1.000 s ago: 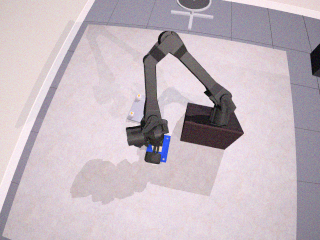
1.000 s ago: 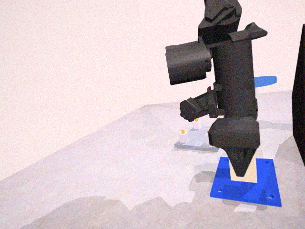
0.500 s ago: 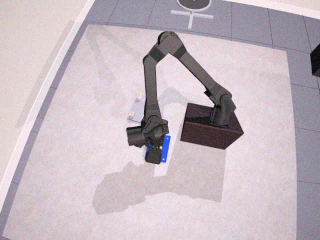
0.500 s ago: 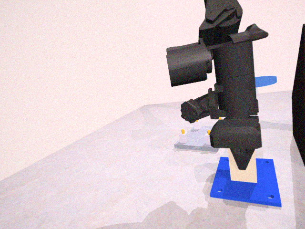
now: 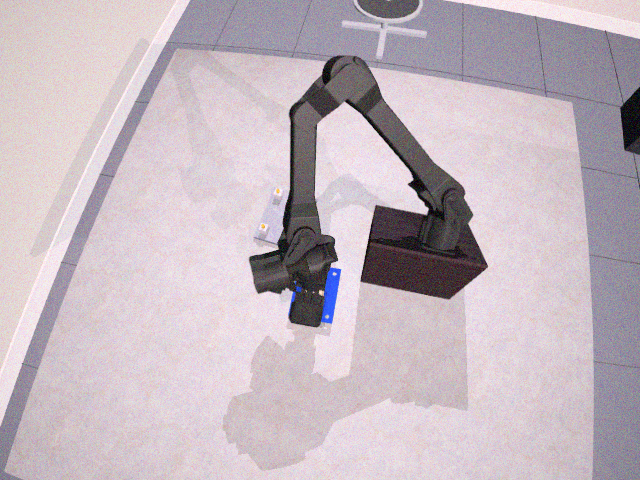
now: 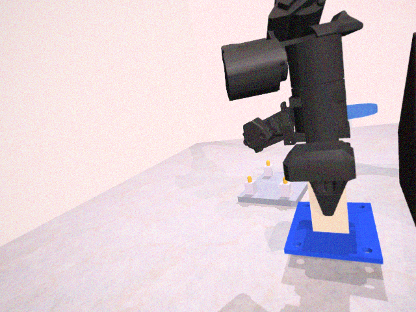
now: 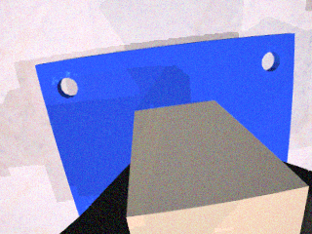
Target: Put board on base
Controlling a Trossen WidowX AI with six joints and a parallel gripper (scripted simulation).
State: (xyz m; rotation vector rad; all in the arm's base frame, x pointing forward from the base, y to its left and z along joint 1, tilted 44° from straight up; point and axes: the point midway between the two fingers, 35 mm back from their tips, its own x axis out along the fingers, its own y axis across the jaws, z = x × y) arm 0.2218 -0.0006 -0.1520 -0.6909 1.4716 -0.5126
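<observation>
The grey base lies 170 mm to the right of my gripper tip, 120 mm ahead of it and 50 mm below it. From my gripper tip the other things lie so: blue board 10 mm below.
</observation>
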